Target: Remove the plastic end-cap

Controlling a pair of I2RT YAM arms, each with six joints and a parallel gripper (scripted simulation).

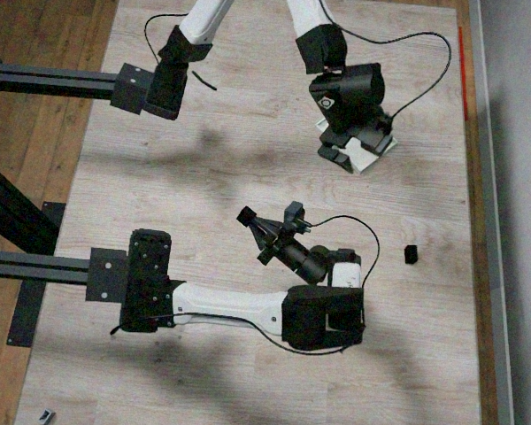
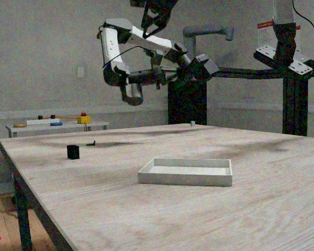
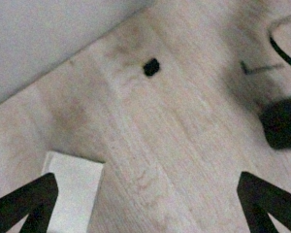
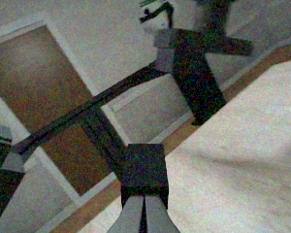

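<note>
My left gripper is now 36 cm above the white parts tray, 25 cm to the right of it and 6 cm short of it. From my left hand the other things lie so: dark stick (42 cm to the left, 39 cm behind, 36 cm below); grey part (68 cm behind, 52 cm to the right, 36 cm below).
</note>
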